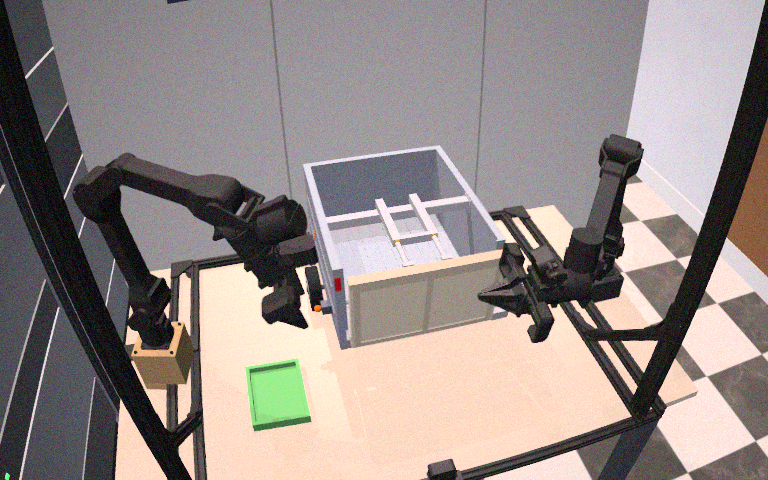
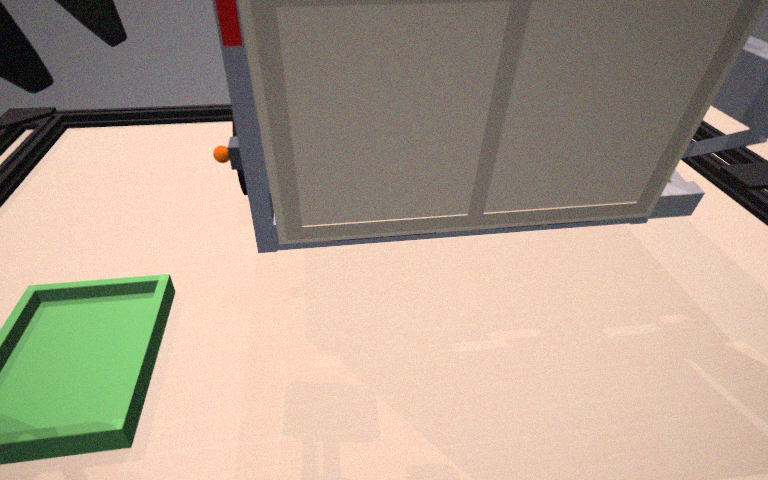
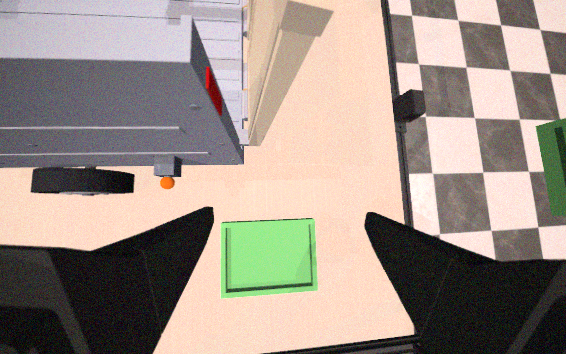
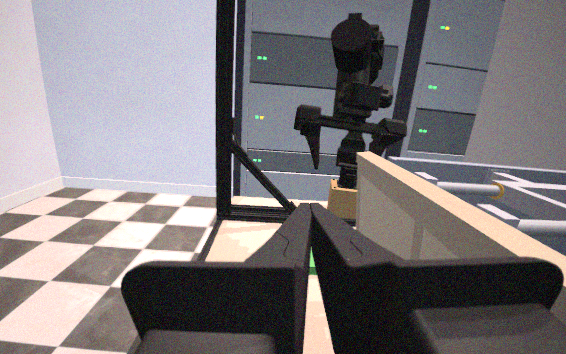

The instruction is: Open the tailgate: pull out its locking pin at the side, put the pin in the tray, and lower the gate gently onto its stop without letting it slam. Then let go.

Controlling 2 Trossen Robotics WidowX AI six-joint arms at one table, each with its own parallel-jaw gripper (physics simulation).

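Frame: origin at the left arm's base, x ahead, y left, z up, level; metres.
Seen in the pictures: left gripper, between the fingertips: point(image 1: 304, 310) point(image 2: 87, 62) point(image 3: 290, 216) point(image 4: 342, 173); right gripper, between the fingertips: point(image 1: 478, 296) point(image 4: 308, 211); left arm's base, origin of its link: point(image 1: 157, 338) point(image 4: 347, 185).
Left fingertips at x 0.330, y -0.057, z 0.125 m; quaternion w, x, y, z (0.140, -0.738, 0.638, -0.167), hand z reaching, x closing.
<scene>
Offsets run from my left fingertips to a thing's middle. "spot": to the spot under its first point.
The tailgate point(image 1: 390, 310) point(image 2: 390, 113) point(image 3: 285, 65) point(image 4: 390, 205) stands upright across the grey truck bed's near end. The locking pin's orange knob point(image 1: 317, 308) point(image 2: 221, 153) point(image 3: 167, 183) sits at the small bracket low on the bed's left side; its shaft is hidden. The green tray @(dx -0.083, dy -0.010, dz -0.223 m) point(image 1: 281, 423) point(image 2: 99, 280) point(image 3: 270, 290) lies empty on the table at the left. My left gripper point(image 2: 76, 66) point(image 3: 290, 216) is open and empty, pointing down above the table, beside the bed and apart from the knob. My right gripper point(image 1: 481, 296) point(image 4: 308, 211) is shut and empty, outside the tailgate near its right end.
The truck bed @(spot: dx +0.030, dy +0.186, dz +0.046 m) point(image 1: 322, 226) point(image 3: 100, 100) has a wheel @(dx -0.011, dy +0.264, dz -0.182 m) point(image 1: 313, 287) point(image 3: 82, 181) near the knob. White rails @(spot: dx +0.222, dy +0.190, dz +0.053 m) point(image 1: 421, 217) and rods cross the bed's inside. A black frame point(image 1: 196, 339) borders the table, with posts at both sides. A wooden block point(image 1: 161, 365) carries the left arm.
</scene>
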